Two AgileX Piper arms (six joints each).
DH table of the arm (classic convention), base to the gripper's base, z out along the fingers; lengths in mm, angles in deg. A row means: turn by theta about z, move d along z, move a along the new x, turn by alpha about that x. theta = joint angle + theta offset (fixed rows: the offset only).
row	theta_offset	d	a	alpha
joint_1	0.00	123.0	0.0	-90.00
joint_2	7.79	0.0	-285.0	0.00
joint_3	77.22	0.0	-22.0	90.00
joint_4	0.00	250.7	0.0	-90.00
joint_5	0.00	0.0	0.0	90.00
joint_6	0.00	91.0	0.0	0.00
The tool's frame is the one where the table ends.
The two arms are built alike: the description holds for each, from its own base.
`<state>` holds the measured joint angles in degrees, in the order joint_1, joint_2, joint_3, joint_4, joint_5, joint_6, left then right.
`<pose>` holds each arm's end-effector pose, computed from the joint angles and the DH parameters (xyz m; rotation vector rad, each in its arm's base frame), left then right.
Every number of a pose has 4 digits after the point. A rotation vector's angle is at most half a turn.
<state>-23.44 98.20 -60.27 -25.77 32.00 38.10 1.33 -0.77 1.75 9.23 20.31 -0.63</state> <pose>0.3055 -0.1553 0.2007 0.9637 2.4736 -0.3525 0.0529 0.0063 0.1722 0.0696 1.8525 0.1654</pose>
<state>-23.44 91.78 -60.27 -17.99 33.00 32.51 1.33 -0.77 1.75 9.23 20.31 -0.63</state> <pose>0.2955 -0.1448 0.2355 0.9578 2.4021 -0.2582 0.0529 0.0063 0.1722 0.0696 1.8525 0.1654</pose>
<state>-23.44 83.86 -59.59 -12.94 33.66 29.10 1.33 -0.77 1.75 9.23 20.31 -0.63</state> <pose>0.2775 -0.1326 0.2745 0.9333 2.3011 -0.1927 0.0529 0.0063 0.1722 0.0696 1.8525 0.1654</pose>
